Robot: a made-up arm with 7 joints.
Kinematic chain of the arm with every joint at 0, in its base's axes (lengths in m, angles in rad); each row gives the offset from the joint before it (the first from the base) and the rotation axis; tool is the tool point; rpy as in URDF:
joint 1: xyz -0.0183 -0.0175 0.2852 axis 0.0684 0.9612 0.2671
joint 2: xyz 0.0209 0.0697 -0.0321 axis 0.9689 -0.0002 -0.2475
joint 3: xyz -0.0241 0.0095 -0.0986 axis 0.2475 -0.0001 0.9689
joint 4: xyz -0.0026 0.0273 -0.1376 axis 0.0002 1 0
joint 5: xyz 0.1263 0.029 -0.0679 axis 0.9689 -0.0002 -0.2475
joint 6: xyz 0.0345 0.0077 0.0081 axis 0.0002 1 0
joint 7: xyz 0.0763 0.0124 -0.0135 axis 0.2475 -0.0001 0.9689
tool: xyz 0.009 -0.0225 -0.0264 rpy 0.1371 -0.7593 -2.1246
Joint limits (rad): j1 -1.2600..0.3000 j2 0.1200..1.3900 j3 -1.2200..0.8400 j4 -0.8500..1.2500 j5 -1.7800..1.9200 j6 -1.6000..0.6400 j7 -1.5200..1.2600
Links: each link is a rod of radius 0.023 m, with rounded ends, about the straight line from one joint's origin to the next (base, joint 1, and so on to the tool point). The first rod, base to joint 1, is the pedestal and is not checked.
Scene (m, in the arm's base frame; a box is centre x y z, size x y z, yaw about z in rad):
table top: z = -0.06
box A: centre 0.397 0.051 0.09 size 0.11 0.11 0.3 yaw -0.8
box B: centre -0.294 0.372 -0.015 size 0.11 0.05 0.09 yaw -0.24
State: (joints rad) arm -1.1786 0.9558 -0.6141 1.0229 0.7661 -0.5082 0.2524
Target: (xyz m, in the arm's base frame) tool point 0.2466 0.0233 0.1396
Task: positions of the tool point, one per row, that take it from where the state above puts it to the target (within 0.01 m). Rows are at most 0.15 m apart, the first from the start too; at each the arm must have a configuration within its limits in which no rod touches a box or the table.
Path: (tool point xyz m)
1: 0.4247 0.2558 0.1741
2: 0.3472 0.2542 0.1027
3: 0.2416 0.2635 0.0547
4: 0.2622 0.1267 0.0727
5: 0.2466 0.0233 0.1396

